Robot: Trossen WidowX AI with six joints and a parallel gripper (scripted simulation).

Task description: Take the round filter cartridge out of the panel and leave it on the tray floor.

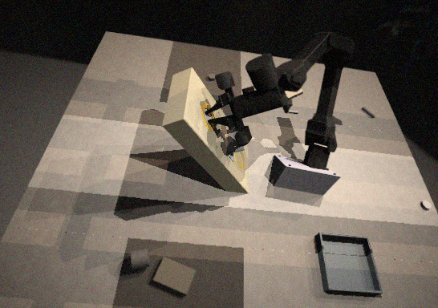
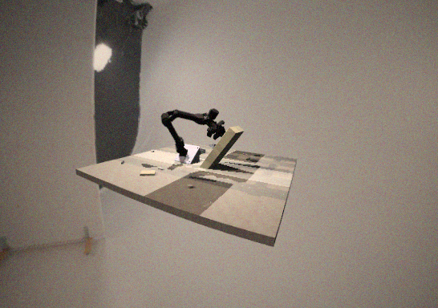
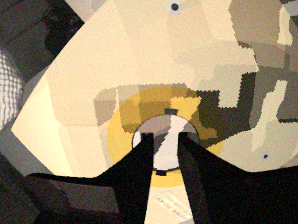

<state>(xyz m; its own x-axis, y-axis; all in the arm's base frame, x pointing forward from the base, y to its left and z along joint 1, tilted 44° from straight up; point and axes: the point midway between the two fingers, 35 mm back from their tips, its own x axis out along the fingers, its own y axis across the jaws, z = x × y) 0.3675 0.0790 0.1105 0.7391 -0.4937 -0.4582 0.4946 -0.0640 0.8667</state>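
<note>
Now: the pale round filter cartridge 10 mm below my gripper tip and 10 mm ahead of it. From my gripper tip the other things lie so: cream service panel: 80 mm below, 40 mm behind; then blue-grey tray: 430 mm behind, 300 mm to the left, 220 mm below.
</note>
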